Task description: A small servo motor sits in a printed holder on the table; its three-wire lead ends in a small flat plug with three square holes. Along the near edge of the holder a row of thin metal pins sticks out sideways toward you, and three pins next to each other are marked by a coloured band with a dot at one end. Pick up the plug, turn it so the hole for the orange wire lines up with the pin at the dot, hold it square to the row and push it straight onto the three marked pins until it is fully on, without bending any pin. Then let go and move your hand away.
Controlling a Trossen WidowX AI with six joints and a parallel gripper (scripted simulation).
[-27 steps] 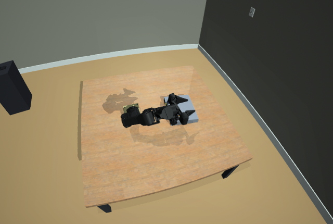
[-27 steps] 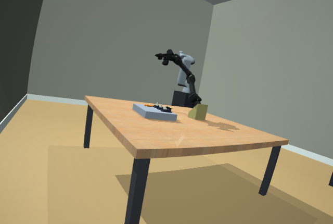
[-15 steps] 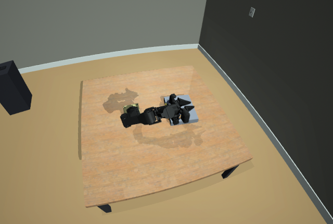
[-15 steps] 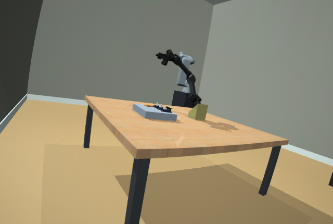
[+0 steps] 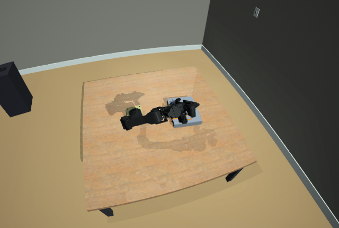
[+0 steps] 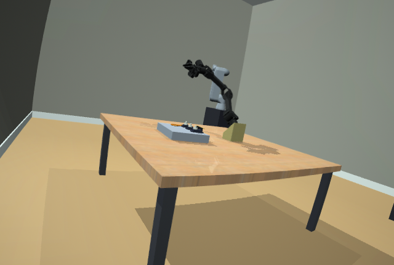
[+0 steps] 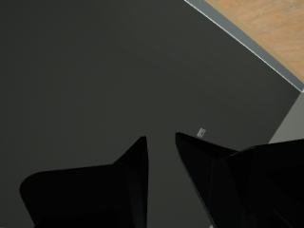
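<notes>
Right now my gripper tip is 30 mm short of the yellow band, 310 mm to the right of it and 400 mm above it. Round my gripper tip: grey printed holder 190 mm ahead, 310 mm to the left, 450 mm below.
</notes>
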